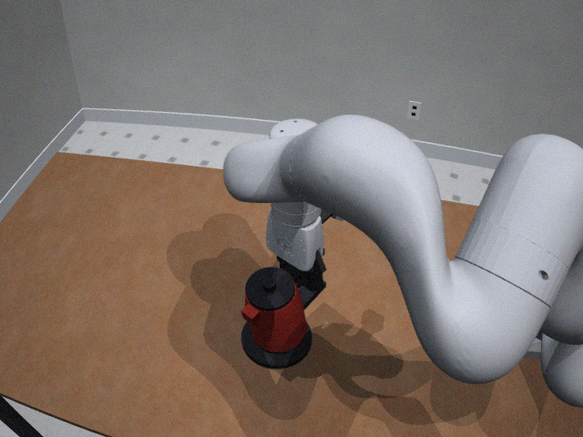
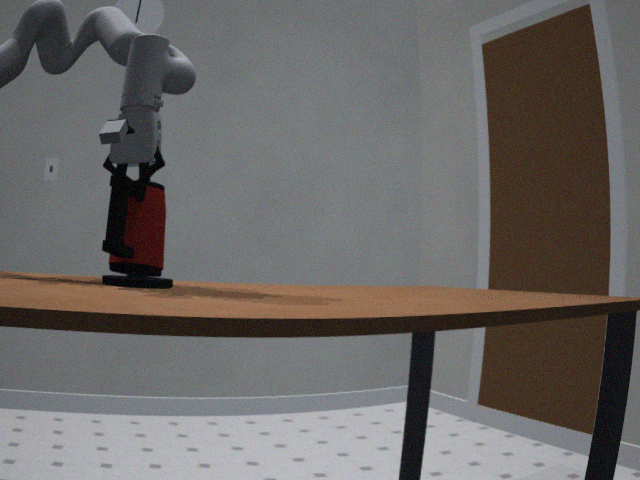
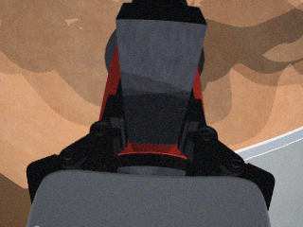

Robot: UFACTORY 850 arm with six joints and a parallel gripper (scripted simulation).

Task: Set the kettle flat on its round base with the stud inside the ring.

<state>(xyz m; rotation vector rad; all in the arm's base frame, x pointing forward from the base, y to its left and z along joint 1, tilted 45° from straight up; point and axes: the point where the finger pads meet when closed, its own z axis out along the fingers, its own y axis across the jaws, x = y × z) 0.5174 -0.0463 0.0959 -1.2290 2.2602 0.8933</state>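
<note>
The red kettle lies 10 mm ahead of my hand, 20 mm to the left of it and 60 mm below it. The rest, counted from my hand: black round base 30 mm ahead, 50 mm to the left, 170 mm below.
</note>
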